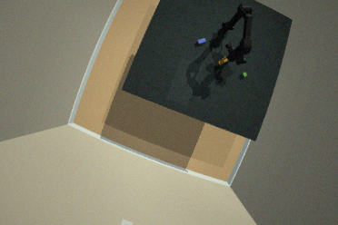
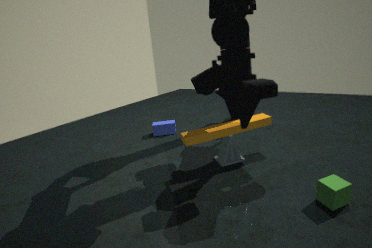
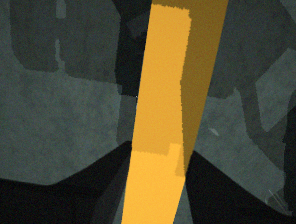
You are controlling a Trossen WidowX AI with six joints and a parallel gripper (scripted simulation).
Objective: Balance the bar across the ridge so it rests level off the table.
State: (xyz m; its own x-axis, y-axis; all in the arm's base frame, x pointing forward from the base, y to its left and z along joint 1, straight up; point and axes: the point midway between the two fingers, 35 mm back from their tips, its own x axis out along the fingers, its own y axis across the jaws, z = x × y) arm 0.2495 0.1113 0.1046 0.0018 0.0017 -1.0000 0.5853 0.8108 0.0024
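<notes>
Right now my gripper tip is 2 cm short of the orange bar and 2 cm to the left of it. Also, from my gripper tip: blue block 5 cm behind, 27 cm to the right, 5 cm below; then green cube 8 cm ahead, 19 cm to the left, 5 cm below.
</notes>
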